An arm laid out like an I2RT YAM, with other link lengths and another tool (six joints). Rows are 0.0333 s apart.
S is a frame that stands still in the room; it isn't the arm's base.
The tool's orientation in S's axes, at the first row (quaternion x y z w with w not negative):
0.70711, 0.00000, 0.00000, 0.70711
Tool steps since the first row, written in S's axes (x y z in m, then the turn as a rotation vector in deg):
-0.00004, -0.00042, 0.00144, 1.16, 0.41, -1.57
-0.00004, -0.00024, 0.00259, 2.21, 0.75, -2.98
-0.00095, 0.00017, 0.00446, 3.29, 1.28, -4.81
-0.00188, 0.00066, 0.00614, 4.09, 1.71, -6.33
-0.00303, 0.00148, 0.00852, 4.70, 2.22, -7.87
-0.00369, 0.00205, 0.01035, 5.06, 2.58, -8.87
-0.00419, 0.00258, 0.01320, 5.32, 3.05, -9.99
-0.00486, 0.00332, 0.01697, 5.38, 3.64, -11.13
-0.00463, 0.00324, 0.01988, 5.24, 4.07, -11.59
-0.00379, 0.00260, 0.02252, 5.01, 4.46, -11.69
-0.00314, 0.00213, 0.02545, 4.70, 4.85, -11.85
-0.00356, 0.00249, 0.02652, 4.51, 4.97, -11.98
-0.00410, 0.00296, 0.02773, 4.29, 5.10, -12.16
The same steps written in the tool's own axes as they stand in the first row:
-0.00004, 0.00144, 0.00042, 1.16, -1.57, -0.41
-0.00004, 0.00259, 0.00024, 2.21, -2.98, -0.75
-0.00095, 0.00446, -0.00017, 3.29, -4.81, -1.28
-0.00188, 0.00614, -0.00066, 4.09, -6.33, -1.71
-0.00303, 0.00852, -0.00148, 4.70, -7.87, -2.22
-0.00369, 0.01035, -0.00205, 5.06, -8.87, -2.58
-0.00419, 0.01320, -0.00258, 5.32, -9.99, -3.05
-0.00486, 0.01697, -0.00332, 5.38, -11.13, -3.64
-0.00463, 0.01988, -0.00324, 5.24, -11.59, -4.07
-0.00379, 0.02252, -0.00260, 5.01, -11.69, -4.46
-0.00314, 0.02545, -0.00213, 4.70, -11.85, -4.85
-0.00356, 0.02652, -0.00249, 4.51, -11.98, -4.97
-0.00410, 0.02773, -0.00296, 4.29, -12.16, -5.10

